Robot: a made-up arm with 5 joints. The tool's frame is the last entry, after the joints. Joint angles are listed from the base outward. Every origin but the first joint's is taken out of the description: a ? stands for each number. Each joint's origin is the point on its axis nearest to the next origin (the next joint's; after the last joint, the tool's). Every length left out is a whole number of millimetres.
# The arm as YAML. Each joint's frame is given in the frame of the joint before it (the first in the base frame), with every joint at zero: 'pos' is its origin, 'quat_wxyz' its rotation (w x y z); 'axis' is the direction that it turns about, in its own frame. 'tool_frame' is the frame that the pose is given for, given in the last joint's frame.
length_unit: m
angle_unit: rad
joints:
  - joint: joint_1
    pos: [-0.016, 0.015, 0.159]
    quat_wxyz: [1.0, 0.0, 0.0, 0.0]
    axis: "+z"
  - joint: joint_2
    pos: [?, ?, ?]
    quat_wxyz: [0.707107, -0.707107, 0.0, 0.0]
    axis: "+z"
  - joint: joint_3
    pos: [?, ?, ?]
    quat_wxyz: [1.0, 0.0, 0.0, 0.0]
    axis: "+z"
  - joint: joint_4
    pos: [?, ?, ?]
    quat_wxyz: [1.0, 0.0, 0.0, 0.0]
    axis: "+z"
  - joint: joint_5
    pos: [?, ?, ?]
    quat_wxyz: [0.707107, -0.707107, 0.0, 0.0]
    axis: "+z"
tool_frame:
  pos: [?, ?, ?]
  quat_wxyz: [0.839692, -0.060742, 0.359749, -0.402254]
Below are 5 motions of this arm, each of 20 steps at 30 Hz.
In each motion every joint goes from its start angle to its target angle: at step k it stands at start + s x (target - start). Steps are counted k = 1, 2, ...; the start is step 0. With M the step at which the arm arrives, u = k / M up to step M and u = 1 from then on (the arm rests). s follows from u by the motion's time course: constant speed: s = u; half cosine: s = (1 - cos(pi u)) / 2; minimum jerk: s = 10 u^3 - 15 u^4 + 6 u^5.
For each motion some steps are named. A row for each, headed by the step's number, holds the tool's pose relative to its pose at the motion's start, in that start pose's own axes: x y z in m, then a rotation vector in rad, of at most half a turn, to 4 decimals.
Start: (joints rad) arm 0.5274 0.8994 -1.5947 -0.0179 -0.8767
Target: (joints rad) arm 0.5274 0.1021 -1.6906 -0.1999 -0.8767
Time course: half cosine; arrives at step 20
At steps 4, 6, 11, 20:
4: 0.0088 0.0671 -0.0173 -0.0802 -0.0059 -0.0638
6: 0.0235 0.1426 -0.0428 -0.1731 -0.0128 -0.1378
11: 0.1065 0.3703 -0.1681 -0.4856 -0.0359 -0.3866
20: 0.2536 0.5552 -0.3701 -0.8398 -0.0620 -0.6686

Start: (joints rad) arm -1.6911 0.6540 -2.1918 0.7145 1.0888
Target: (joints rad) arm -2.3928 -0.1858 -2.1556 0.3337 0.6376
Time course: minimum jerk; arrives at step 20
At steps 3, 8, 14, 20:
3: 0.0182 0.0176 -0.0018 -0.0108 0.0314 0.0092
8: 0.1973 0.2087 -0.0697 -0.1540 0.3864 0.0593
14: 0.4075 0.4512 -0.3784 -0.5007 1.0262 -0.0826
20: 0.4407 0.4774 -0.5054 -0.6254 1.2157 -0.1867

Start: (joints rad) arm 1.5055 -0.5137 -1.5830 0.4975 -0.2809
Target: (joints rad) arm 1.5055 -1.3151 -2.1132 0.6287 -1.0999
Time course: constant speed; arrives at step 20
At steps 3, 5, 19, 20:
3: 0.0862 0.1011 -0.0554 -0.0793 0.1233 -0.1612
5: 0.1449 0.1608 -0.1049 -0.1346 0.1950 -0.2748
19: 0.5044 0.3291 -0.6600 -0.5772 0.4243 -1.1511
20: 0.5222 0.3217 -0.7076 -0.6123 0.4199 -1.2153

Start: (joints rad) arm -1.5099 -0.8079 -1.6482 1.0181 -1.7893
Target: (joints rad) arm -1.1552 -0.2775 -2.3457 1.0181 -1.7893
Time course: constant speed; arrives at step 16
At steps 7, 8, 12, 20:
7: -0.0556 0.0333 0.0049 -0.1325 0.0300 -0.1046
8: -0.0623 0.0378 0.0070 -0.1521 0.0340 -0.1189
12: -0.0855 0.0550 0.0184 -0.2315 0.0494 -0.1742
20: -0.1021 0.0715 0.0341 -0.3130 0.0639 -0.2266

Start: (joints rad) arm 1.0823 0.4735 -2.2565 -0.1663 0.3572
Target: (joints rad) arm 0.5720 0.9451 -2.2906 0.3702 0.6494
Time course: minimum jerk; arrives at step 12
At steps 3, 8, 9, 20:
3: -0.0560 0.0119 -0.0194 0.0124 -0.1084 -0.0305
8: -0.3751 0.1815 -0.2299 -0.0686 -0.8643 -0.2147
9: -0.4113 0.2178 -0.2746 -0.1047 -0.9837 -0.2387
20: -0.4422 0.2543 -0.3208 -0.1454 -1.0997 -0.2605

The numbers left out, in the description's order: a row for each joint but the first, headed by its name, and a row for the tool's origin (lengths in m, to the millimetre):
joint_2: -0.03 0.006 0.0
joint_3: 0.075 -0.34 0.0
joint_4: 0.129 0.503 0.0
joint_5: 0.036 0.061 0.0
tool: 0.016 0.011 0.0

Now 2 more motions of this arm.
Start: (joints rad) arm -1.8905 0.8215 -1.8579 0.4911 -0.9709
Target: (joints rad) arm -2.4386 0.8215 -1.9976 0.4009 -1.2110
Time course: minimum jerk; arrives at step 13
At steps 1, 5, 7, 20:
1: -0.0014 0.0001 -0.0013 -0.0008 -0.0015 -0.0002
5: -0.0924 -0.0001 -0.1010 -0.0512 -0.1155 -0.0134
7: -0.1678 -0.0121 -0.2097 -0.0876 -0.2349 -0.0278
20: -0.2517 -0.0514 -0.3910 -0.1168 -0.4295 -0.0490

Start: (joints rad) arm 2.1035 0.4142 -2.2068 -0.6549 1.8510
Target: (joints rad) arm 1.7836 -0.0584 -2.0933 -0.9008 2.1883
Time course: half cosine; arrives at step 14
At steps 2, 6, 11, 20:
2: 0.0154 -0.0117 0.0084 0.0100 0.0189 0.0236
6: 0.1224 -0.0942 0.0487 0.0987 0.1335 0.1813
11: 0.2749 -0.2212 0.0522 0.2892 0.2490 0.3927
20: 0.3053 -0.2488 0.0443 0.3388 0.2646 0.4337

